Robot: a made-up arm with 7 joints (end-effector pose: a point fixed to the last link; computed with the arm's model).
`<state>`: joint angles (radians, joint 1 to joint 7).
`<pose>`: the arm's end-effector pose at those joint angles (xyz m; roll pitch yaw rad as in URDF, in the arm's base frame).
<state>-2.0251 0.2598 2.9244 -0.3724 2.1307 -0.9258 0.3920</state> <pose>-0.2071 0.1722 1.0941 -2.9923 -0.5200 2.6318</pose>
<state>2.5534 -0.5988 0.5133 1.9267 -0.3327 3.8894 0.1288</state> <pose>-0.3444 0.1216 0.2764 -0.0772 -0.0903 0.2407</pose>
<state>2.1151 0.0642 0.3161 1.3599 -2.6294 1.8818 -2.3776</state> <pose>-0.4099 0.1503 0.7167 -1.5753 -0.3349 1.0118</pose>
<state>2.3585 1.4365 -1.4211 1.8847 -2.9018 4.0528 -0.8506</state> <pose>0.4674 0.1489 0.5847 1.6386 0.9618 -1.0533</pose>
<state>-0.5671 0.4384 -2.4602 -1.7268 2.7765 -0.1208 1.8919</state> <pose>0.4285 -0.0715 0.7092 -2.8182 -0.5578 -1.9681</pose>
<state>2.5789 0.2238 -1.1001 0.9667 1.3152 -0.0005 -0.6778</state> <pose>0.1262 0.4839 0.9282 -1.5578 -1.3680 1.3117</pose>
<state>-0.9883 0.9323 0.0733 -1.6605 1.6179 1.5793 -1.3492</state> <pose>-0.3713 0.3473 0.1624 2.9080 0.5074 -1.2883</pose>
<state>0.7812 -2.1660 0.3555 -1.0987 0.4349 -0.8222 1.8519</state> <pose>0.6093 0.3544 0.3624 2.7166 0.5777 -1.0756</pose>
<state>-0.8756 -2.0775 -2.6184 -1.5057 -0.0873 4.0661 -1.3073</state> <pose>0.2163 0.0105 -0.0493 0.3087 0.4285 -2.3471</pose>
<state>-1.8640 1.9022 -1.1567 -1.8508 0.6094 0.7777 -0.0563</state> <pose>0.3680 -0.1190 0.1007 -1.6582 0.2525 -1.5166</pose>
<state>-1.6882 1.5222 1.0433 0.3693 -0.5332 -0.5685 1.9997</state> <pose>0.1764 0.7361 0.5409 -0.9431 -0.2040 3.1268</pose>
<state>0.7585 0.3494 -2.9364 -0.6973 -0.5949 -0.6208 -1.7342</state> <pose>0.0048 0.1190 1.0789 1.9223 -0.1015 -1.1353</pose>
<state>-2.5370 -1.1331 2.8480 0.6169 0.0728 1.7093 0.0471</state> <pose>-0.4415 -0.3603 0.7958 -0.2528 0.6463 -2.7150</pose>
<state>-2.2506 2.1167 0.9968 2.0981 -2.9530 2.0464 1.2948</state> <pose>0.2837 -0.1940 0.4039 0.0368 0.8965 -1.5063</pose>
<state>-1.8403 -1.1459 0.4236 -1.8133 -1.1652 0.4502 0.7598</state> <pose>-0.1412 0.2441 0.7874 -1.3582 -0.0143 1.4713</pose>
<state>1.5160 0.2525 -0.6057 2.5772 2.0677 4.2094 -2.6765</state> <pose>0.0387 0.2873 0.3488 1.1129 0.4323 -0.2901</pose>
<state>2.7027 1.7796 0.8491 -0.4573 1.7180 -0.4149 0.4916</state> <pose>0.6787 -0.2124 -0.0050 2.2377 0.5083 -0.7772</pose>
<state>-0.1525 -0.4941 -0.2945 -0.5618 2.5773 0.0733 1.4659</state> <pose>0.1781 0.1426 1.1115 -1.6436 -0.0337 0.6014</pose>
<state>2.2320 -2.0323 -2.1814 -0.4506 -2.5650 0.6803 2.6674</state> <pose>-0.3780 0.3723 -0.2156 1.8349 -0.1833 -1.1544</pose>
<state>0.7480 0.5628 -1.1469 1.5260 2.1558 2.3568 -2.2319</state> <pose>0.3305 -0.2416 0.6223 -2.4403 -0.9707 -1.6327</pose>
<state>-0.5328 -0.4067 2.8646 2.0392 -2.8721 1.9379 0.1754</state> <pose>-0.3747 0.0943 0.5447 2.2404 0.8647 -1.6634</pose>
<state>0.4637 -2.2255 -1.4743 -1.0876 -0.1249 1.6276 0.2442</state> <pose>0.0921 0.5094 0.2060 1.8288 -0.7419 3.0343</pose>
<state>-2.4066 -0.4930 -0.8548 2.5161 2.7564 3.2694 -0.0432</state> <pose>-0.2278 -0.0531 0.2132 -1.5589 -1.1694 -1.2300</pose>
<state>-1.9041 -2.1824 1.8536 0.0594 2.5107 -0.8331 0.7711</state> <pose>-0.3308 -0.6593 0.0632 0.8747 -0.4269 -2.1637</pose>
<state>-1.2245 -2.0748 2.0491 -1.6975 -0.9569 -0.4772 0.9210</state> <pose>-0.4625 -0.1314 0.0650 2.4399 0.4725 2.0326</pose>
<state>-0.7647 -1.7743 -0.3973 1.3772 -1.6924 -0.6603 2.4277</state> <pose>0.1055 -0.4408 -0.1928 0.4168 -0.3397 0.1880</pose>
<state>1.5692 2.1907 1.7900 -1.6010 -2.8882 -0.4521 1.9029</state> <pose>0.5853 -0.0953 0.2735 -0.4313 0.8563 1.6951</pose>
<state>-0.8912 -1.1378 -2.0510 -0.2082 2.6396 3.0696 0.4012</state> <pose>0.3168 -0.5203 0.5000 -0.3690 0.4390 2.8694</pose>
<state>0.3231 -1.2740 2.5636 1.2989 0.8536 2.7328 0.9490</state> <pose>0.1763 0.2620 0.7346 1.5384 1.0262 2.6416</pose>
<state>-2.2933 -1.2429 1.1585 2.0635 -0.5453 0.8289 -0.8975</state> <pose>0.2279 -0.4429 0.2026 -2.6630 -0.6190 -0.1814</pose>
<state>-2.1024 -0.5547 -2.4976 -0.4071 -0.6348 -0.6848 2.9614</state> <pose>-0.1366 -0.4985 0.9072 -0.0047 1.3611 1.1645</pose>
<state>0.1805 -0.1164 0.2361 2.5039 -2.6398 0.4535 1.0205</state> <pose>0.2734 0.2483 0.1604 1.5670 0.2825 1.5374</pose>
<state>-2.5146 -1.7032 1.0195 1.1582 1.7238 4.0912 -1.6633</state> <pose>-0.0716 -0.4966 0.2371 1.6350 0.1348 -2.9397</pose>
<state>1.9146 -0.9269 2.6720 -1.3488 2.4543 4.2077 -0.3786</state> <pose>0.2230 0.5007 0.3411 0.8056 0.3094 -1.1291</pose>
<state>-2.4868 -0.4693 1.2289 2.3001 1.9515 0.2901 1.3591</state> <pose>0.2297 -0.2618 0.1894 1.1072 0.5656 1.0684</pose>
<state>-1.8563 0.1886 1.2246 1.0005 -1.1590 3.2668 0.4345</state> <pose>0.1975 -0.0169 0.9050 1.4874 0.2092 2.8308</pose>
